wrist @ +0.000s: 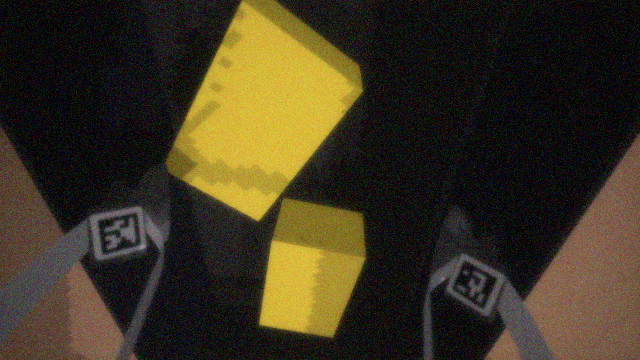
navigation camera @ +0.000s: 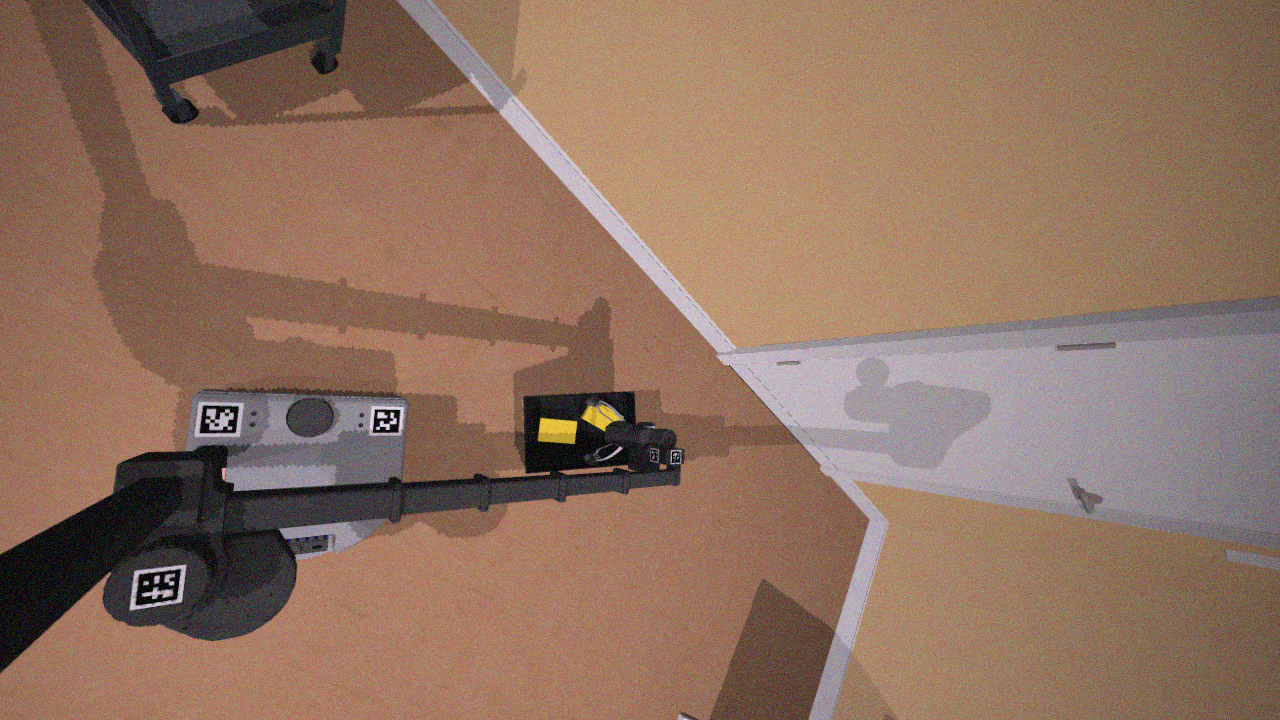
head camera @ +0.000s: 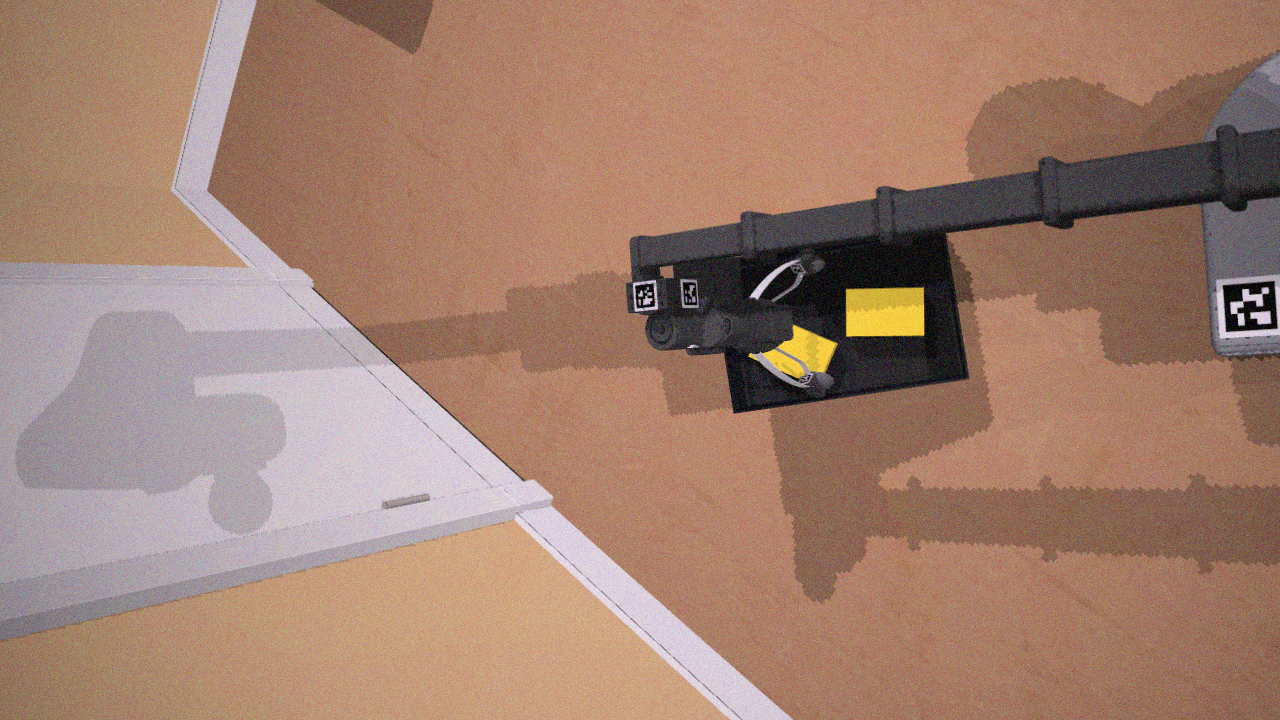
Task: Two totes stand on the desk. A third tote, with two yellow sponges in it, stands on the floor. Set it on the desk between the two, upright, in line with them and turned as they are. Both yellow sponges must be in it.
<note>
I see my gripper [head camera: 820,323], a black tote [navigation camera: 540,456] and a door panel [head camera: 178,429].
My gripper also shows in the wrist view [wrist: 307,210] and in the navigation camera view [navigation camera: 588,429]. The door panel is seen too in the navigation camera view [navigation camera: 1155,418].
</note>
